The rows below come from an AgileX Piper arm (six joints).
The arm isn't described. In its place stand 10 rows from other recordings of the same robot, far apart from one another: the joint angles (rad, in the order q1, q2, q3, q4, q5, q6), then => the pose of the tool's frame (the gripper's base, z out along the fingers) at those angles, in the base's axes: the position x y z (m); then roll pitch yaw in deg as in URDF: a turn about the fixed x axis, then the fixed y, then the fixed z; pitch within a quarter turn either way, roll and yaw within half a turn.
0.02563, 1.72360, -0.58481, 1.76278, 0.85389, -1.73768 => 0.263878 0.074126 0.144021 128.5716 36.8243 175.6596
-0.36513, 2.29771, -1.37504, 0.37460, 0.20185, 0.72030 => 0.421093 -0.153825 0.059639 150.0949 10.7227 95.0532
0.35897, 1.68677, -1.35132, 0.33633, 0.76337, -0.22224 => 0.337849 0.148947 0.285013 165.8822 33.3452 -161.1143
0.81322, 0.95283, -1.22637, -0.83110, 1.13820, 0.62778 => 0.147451 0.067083 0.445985 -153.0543 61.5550 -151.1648
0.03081, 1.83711, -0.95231, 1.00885, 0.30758, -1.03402 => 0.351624 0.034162 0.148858 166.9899 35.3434 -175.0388
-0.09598, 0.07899, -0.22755, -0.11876, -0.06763, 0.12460 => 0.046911 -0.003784 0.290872 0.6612 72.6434 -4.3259
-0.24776, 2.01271, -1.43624, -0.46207, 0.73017, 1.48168 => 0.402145 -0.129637 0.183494 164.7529 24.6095 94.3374
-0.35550, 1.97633, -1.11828, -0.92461, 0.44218, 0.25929 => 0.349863 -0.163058 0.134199 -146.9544 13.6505 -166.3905
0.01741, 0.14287, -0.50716, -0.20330, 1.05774, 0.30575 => 0.016353 -0.015725 0.280237 172.6532 56.0669 159.9696
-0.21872, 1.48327, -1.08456, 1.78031, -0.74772, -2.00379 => 0.298045 -0.128249 0.319069 -128.7295 54.9447 178.7273
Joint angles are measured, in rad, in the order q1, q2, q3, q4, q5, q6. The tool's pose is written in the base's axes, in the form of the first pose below.
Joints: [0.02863, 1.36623, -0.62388, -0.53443, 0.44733, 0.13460]
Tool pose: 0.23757 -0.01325 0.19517 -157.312 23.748 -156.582
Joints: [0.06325, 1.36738, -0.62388, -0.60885, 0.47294, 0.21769]
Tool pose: 0.23730 -0.00872 0.19542 -155.782 23.040 -156.029
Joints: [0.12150, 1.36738, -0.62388, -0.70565, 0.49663, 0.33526]
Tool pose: 0.23776 0.00070 0.19683 -153.742 23.278 -154.767
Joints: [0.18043, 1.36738, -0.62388, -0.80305, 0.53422, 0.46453]
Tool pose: 0.23742 0.00942 0.19851 -151.534 23.640 -154.314
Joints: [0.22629, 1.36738, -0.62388, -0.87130, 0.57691, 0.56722]
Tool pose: 0.23633 0.01544 0.19994 -149.756 23.928 -154.719
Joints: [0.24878, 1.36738, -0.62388, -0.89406, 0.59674, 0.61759]
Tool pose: 0.23558 0.01871 0.20049 -149.341 24.375 -155.430
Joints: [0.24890, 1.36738, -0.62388, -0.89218, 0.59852, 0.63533]
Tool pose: 0.23543 0.01866 0.20042 -149.794 24.833 -156.538
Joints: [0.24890, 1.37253, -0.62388, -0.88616, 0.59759, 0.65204]
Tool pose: 0.23567 0.01898 0.19904 -150.549 25.095 -157.788
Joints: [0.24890, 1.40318, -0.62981, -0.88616, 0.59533, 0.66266]
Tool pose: 0.23918 0.02000 0.19332 -151.056 24.078 -158.403
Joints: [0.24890, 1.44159, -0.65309, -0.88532, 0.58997, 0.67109]
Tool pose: 0.24687 0.02231 0.18976 -151.540 23.666 -158.834
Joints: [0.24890, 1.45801, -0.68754, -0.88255, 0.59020, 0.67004]
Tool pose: 0.25508 0.02448 0.19402 -151.507 24.668 -158.882
